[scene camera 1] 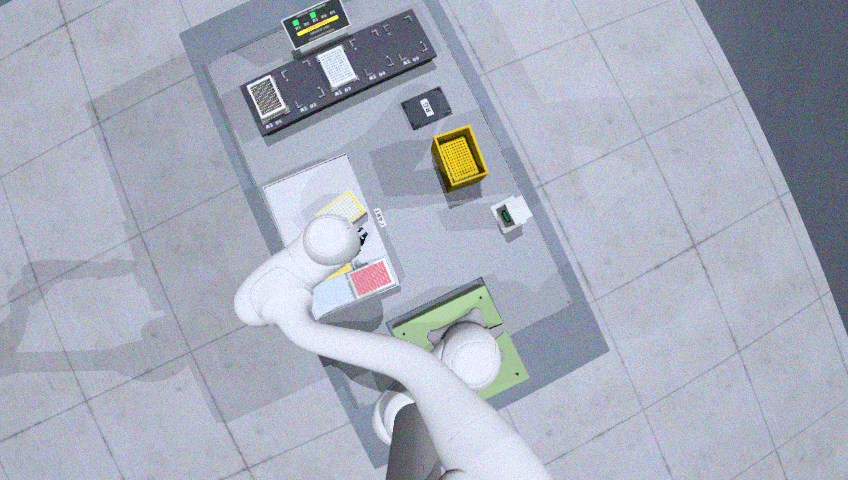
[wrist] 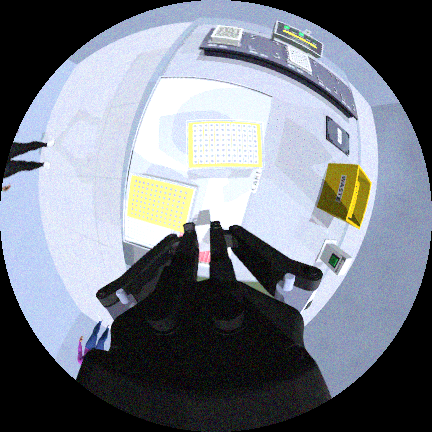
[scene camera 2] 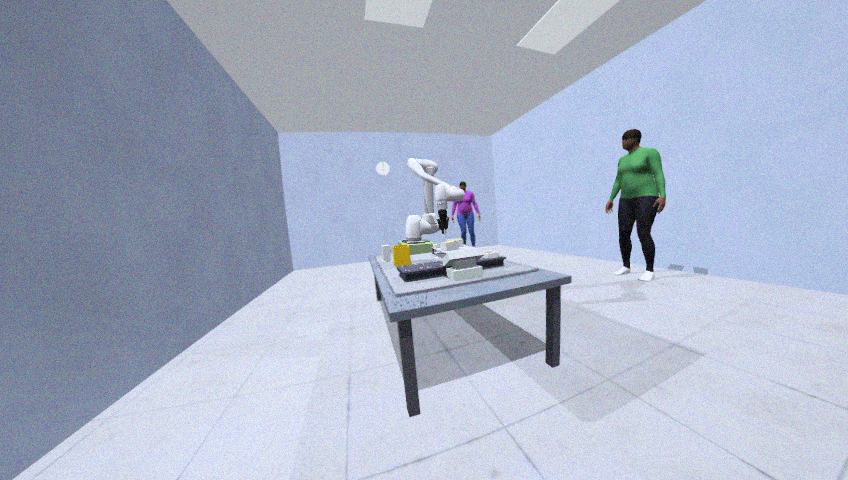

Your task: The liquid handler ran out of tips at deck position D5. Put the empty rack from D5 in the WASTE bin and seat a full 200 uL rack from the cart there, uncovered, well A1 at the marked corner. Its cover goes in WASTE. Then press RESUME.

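Frame: origin at the arm's base, x ahead, y down, z left, level; metres.
Seen in the pictures: gripper, fingertip midpoint: (wrist: pixel 205 219) (scene camera 2: pixel 444 237); arm's base at its link origin: (scene camera 2: pixel 413 242).
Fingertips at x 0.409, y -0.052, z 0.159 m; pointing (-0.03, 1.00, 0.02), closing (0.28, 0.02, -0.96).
Note:
Offsets run from my fingertips to a thing's top centre. "pt": to the spot under its first point. Level surfaces: height alone.
My gripper (scene camera 1: pixel 361 236) (scene camera 2: pixel 443 230) (wrist: pixel 205 219) is shut and empty above the white cart {dx +0.087, dy +0.085, dz +0.052 m} (scene camera 1: pixel 303 184) (wrist: pixel 170 100). A yellow-rimmed rack with a pale, holed top {dx +0.124, dy +0.020, dz -0.014 m} (scene camera 1: pixel 346 205) (wrist: pixel 225 144) sits ahead of the fingertips. A solid yellow rack {dx +0.007, dy +0.021, dz +0.092 m} (scene camera 1: pixel 340 271) (wrist: pixel 160 202) lies left of them in the wrist view, partly hidden by the arm in scene camera 1. I cannot tell whether either has a clear cover. The yellow WASTE bin {dx +0.111, dy +0.016, dz -0.415 m} (scene camera 1: pixel 461 132) (scene camera 2: pixel 401 255) (wrist: pixel 330 182) holds a gridded rack {dx +0.111, dy +0.059, dz -0.415 m} (scene camera 1: pixel 459 157). D5 (scene camera 1: pixel 413 44), at the deck's right end, bears no rack. The green button {dx -0.118, dy +0.056, dz -0.464 m} (scene camera 1: pixel 505 215) (wrist: pixel 334 259) is on a white box.
A red rack {dx -0.090, dy +0.059, dz -0.001 m} (scene camera 1: pixel 371 278) and a light blue one {dx -0.074, dy +0.077, dz +0.137 m} (scene camera 1: pixel 333 294) stand at the cart's near end. The dark deck {dy +0.096 m} (scene camera 1: pixel 303 86) carries a rack at D1 {dx +0.579, dy +0.064, dz +0.034 m} (scene camera 1: pixel 266 98) and one at D3 {dx +0.571, dy +0.081, dz -0.214 m} (scene camera 1: pixel 337 66). A display {pt dx +0.710, dy +0.029, dz -0.214 m} (scene camera 1: pixel 315 23) stands behind. A dark labelled plate {dx +0.330, dy +0.137, dz -0.423 m} (scene camera 1: pixel 440 104) lies near the bin.

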